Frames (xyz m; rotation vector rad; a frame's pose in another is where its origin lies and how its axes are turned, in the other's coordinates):
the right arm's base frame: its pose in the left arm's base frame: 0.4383 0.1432 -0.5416 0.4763 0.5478 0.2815
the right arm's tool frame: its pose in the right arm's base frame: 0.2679 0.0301 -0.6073 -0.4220 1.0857 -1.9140
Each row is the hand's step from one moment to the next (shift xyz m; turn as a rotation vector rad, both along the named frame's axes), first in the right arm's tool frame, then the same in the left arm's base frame.
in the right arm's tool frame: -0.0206 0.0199 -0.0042 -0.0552 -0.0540 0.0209
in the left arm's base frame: 0.0049 0.0252 -0.0133 0.0421 0.0242 0.0636
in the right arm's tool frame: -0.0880 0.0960 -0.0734 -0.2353 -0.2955 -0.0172
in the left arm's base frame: -0.0292 0.1334 -0.0607 0.0830 0.1277 0.3461
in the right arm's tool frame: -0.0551 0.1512 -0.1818 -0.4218 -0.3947 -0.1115
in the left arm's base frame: -0.1412 0.1644 -0.1094 0.0760 0.2999 0.5004
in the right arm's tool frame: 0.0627 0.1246 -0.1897 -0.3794 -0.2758 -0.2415
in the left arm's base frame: -0.1982 0.0577 -0.1133 -0.0595 0.3494 0.3908
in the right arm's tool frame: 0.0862 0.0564 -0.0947 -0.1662 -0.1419 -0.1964
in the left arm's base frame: -0.1221 -0.0205 -0.0652 -0.1082 0.1838 0.2021
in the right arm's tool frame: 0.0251 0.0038 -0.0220 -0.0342 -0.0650 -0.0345
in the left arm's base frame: -0.0305 -0.0118 -0.0075 -0.0170 0.0253 0.0752
